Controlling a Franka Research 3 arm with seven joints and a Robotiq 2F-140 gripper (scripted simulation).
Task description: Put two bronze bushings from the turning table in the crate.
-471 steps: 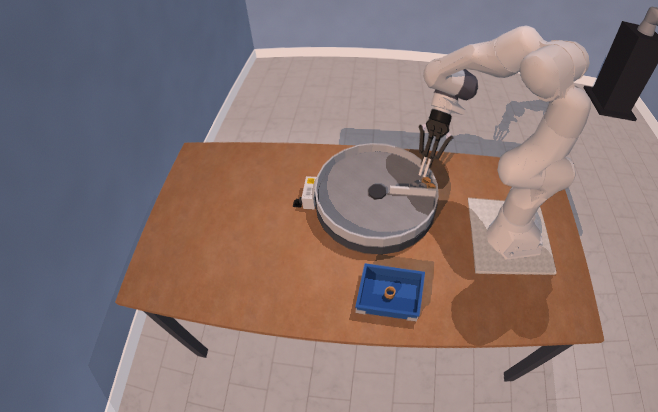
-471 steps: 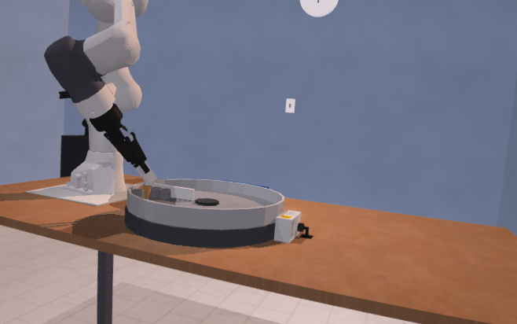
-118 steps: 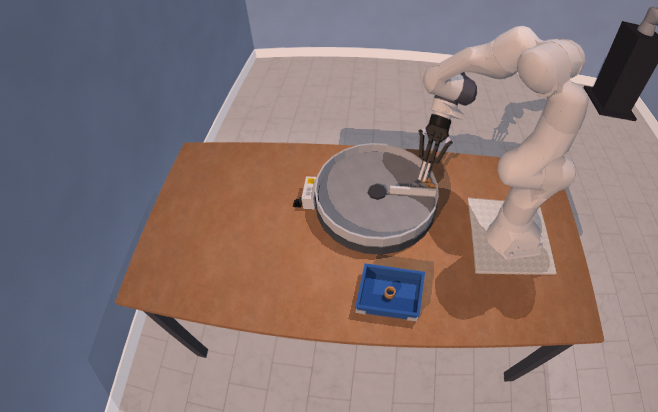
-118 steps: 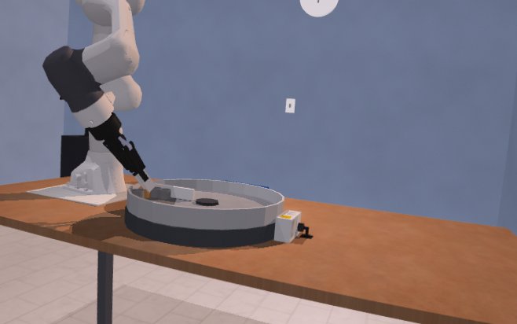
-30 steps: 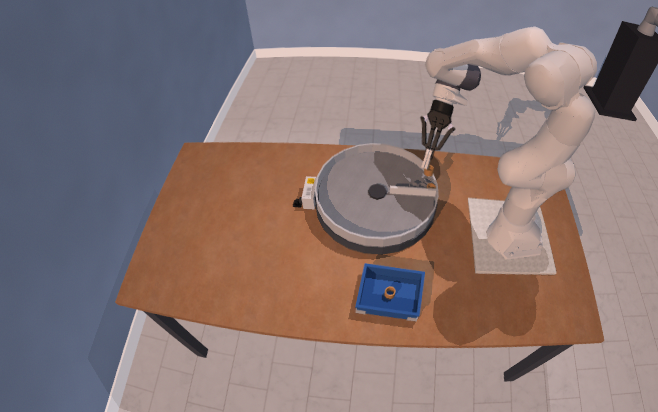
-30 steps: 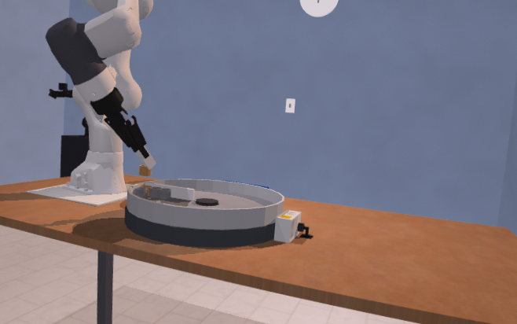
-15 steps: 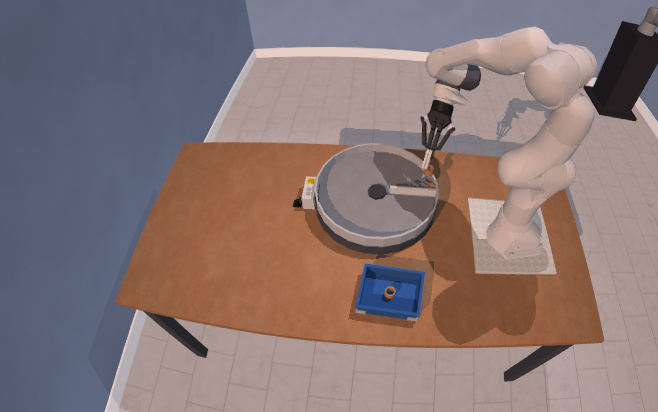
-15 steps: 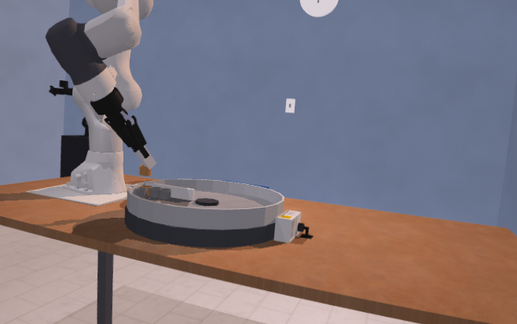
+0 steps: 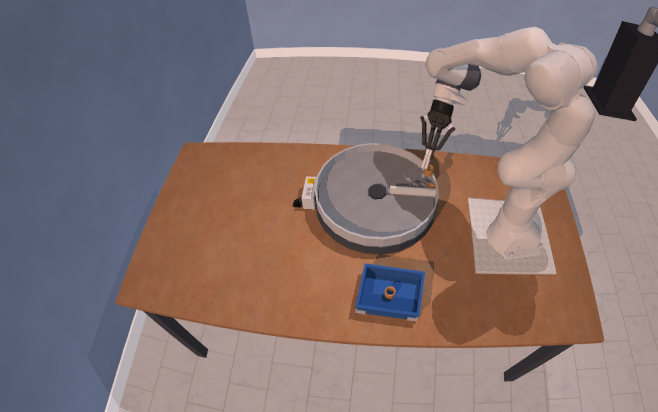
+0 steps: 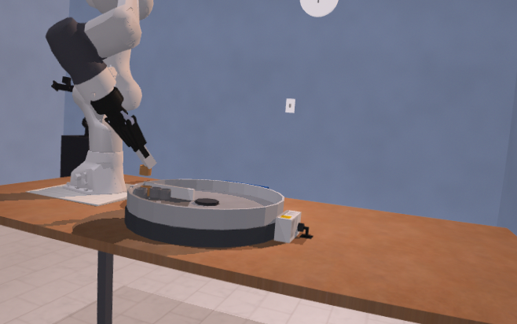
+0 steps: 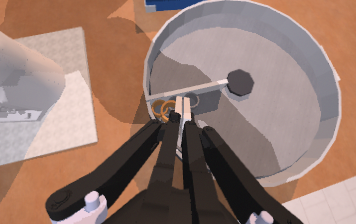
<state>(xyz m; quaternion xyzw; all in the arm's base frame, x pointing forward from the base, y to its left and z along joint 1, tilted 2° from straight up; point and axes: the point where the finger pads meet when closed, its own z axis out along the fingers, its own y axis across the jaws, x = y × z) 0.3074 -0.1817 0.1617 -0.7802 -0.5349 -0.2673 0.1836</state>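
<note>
The blue crate is 43 cm to the left of my hand, 14 cm below it and 10 cm ahead of it. The rest, counted from my hand: grey turning table 16 cm ahead, 12 cm below, 7 cm to the left.
</note>
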